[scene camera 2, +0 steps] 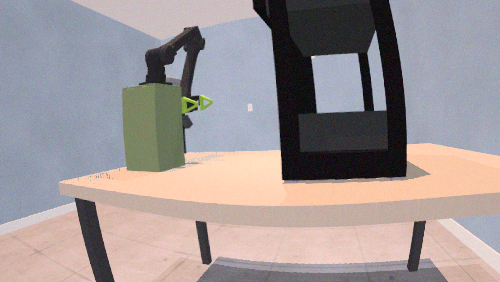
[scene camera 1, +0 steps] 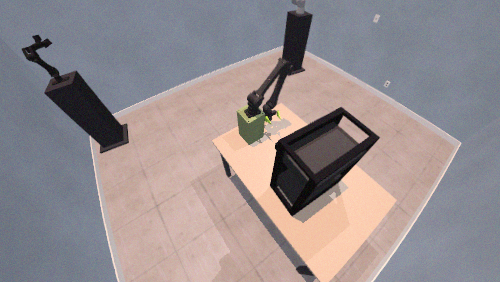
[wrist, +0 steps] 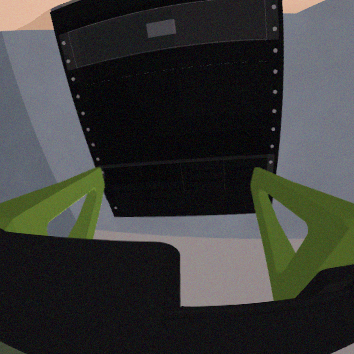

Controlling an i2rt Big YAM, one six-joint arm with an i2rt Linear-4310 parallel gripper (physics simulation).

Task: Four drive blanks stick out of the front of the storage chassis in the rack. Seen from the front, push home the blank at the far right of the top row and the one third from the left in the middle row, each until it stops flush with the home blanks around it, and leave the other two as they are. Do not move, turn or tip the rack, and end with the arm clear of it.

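Frame: origin at the arm's base, x left, y back, z up, level; millimetres.
Seen in the pictures: gripper, fingertip midpoint: [scene camera 2: 205,103] [scene camera 1: 276,121] [wrist: 176,175]; arm's base, origin of the base link: [scene camera 2: 155,87] [scene camera 1: 252,112].
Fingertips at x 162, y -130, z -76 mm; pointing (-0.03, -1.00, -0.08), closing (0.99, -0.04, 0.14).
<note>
Offsets run from my fingertips to a thing's top centre. "pt": to the spot under its first point. Level surfaces: height alone.
The black rack [scene camera 1: 345,159] [scene camera 2: 290,135] [wrist: 275,100] stands upright on the table. In the wrist view its front appears upside down, with the tabletop at the image top. The storage chassis {pt dx +14, dy -361, dz +254 mm} [wrist: 200,184] shows as a dark band near the image bottom, between the fingertips. Its separate drive blanks are too dark to tell apart there, and how far any stick out cannot be told. My gripper [scene camera 1: 274,117] [scene camera 2: 204,103] [wrist: 176,175] is open and empty, with its green fingers wide apart. It is folded low beside the green pedestal, in front of the rack and apart from it.
The arm's green pedestal [scene camera 1: 251,128] [scene camera 2: 142,127] stands on the table {dz -241 mm} [scene camera 1: 370,200] [scene camera 2: 240,192]. A grey panel with a light label {pt dx -30, dy -379, dz -128 mm} [wrist: 161,28] crosses the rack's lower front. Two dark columns [scene camera 1: 85,107] [scene camera 1: 297,40] stand on the floor beyond the table.
</note>
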